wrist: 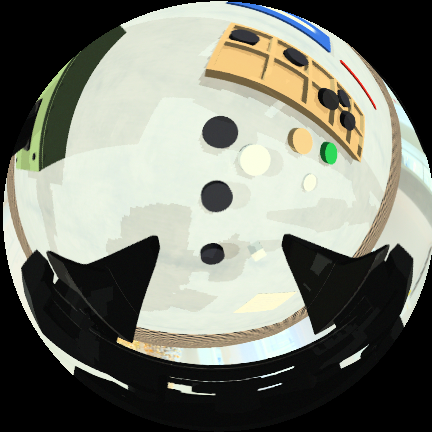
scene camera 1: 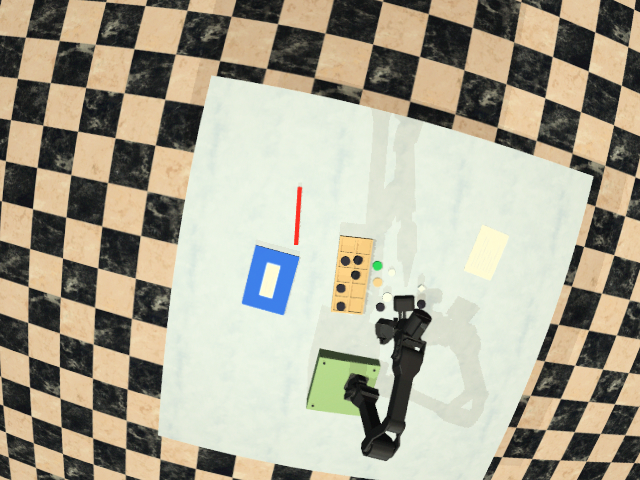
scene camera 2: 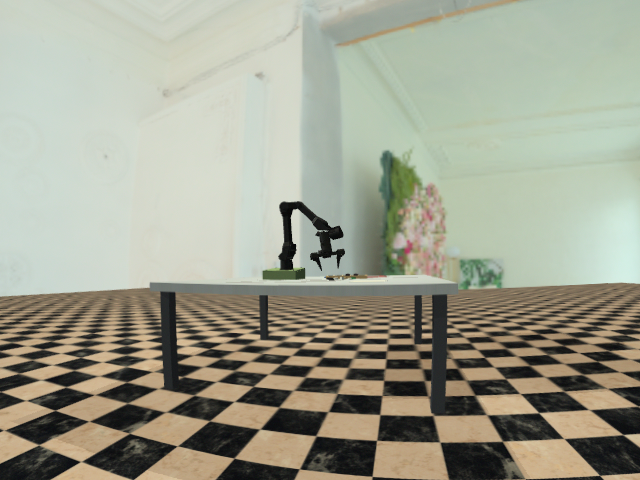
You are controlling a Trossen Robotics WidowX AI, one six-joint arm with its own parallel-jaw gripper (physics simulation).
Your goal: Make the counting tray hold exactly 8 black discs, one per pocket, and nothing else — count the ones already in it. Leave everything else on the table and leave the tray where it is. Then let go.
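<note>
The tan counting tray (scene camera 1: pixel 356 291) (wrist: pixel 240 62) has two columns of pockets. Black discs sit in both pockets of the second row from its top end in scene camera 1, in the right pocket of the third row and in the left pockets of the lowest two rows. Beside it lie three loose black discs: a near one (scene camera 1: pixel 380 306) (wrist: pixel 220 132), a middle one (wrist: pixel 217 196) hidden under the arm in scene camera 1, and a far one (scene camera 1: pixel 421 303) (wrist: pixel 212 254). My gripper (scene camera 2: pixel 329 268) (wrist: pixel 221 241) is open and empty above the table, over the loose discs.
Near the tray lie a green disc (scene camera 1: pixel 377 265) (wrist: pixel 328 153), a tan disc (scene camera 1: pixel 377 282) (wrist: pixel 300 140), white discs (scene camera 1: pixel 387 297) (wrist: pixel 255 160) and a small pale piece (scene camera 1: pixel 421 287) (wrist: pixel 257 251). A blue item (scene camera 1: pixel 250 289), red stick (scene camera 1: pixel 298 217) and cream note (scene camera 1: pixel 486 252) lie farther off.
</note>
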